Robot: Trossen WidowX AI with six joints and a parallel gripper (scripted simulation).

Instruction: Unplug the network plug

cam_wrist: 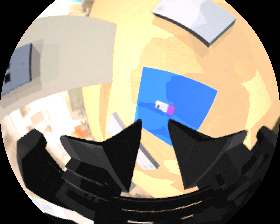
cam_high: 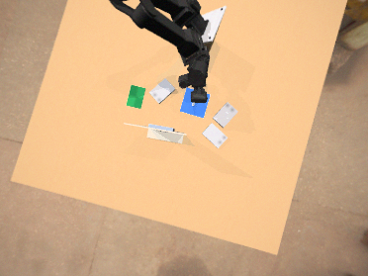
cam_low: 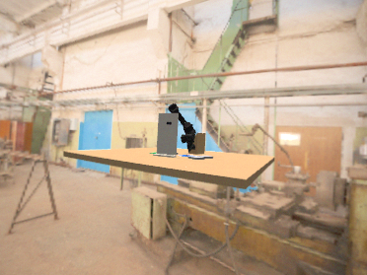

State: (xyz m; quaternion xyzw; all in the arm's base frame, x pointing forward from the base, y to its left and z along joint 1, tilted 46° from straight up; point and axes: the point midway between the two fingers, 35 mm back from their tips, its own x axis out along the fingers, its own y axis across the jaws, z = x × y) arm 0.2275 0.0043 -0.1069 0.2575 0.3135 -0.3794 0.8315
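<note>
Right now the network plug is 10 mm ahead of my gripper tip, 10 mm to the right of it and 30 mm below it. Round my gripper tip: upright panel: 180 mm ahead, 80 mm to the right, 110 mm above; blue marked square: 40 mm below.
</note>
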